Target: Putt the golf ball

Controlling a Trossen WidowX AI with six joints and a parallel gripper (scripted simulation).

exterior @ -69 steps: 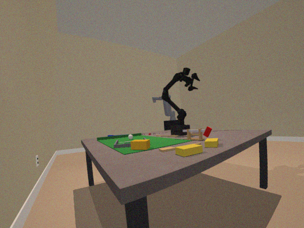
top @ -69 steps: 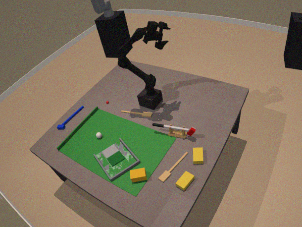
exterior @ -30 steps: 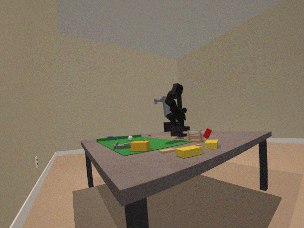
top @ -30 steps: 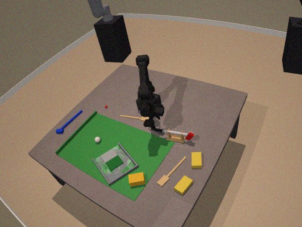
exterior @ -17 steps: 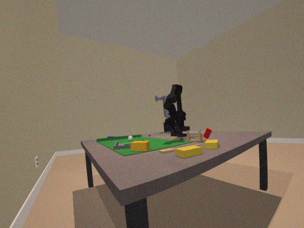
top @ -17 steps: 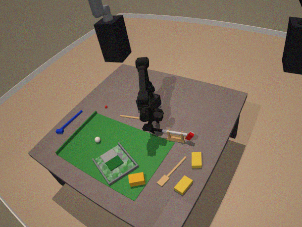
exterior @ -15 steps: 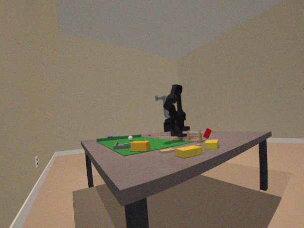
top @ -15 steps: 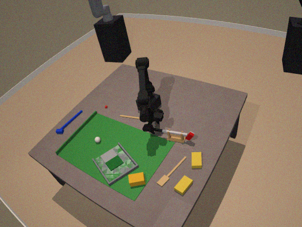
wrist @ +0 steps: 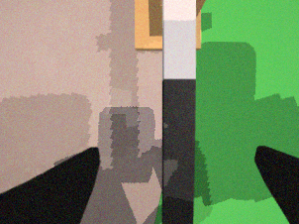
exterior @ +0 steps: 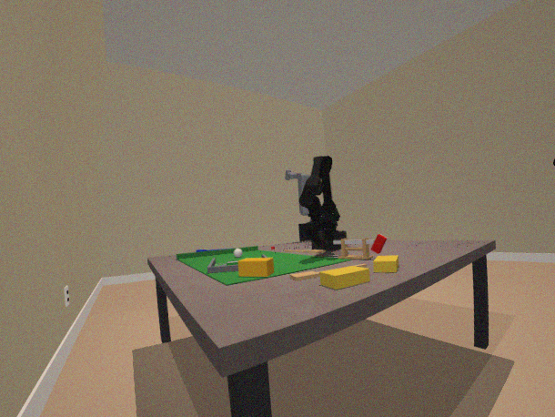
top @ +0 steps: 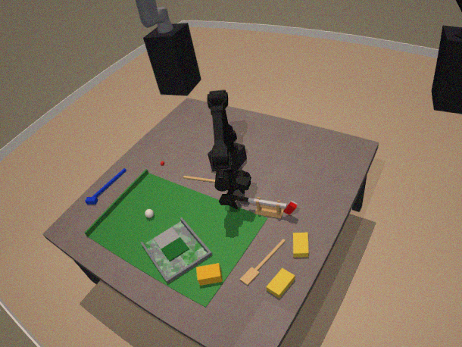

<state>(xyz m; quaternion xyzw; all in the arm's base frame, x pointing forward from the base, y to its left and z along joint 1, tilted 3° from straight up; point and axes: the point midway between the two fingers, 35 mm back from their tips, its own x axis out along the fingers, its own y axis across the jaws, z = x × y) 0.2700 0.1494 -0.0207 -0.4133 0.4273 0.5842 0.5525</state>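
The red putter lies 110 mm to the left of my gripper tip, 10 mm behind it and 10 mm above it. The rest, counted from my gripper tip: wooden stand: 130 mm to the left, 10 mm below; then green mat: 270 mm to the right, 200 mm ahead, 50 mm below; then orange block: 370 mm ahead, 20 mm below, 10 mm to the left.
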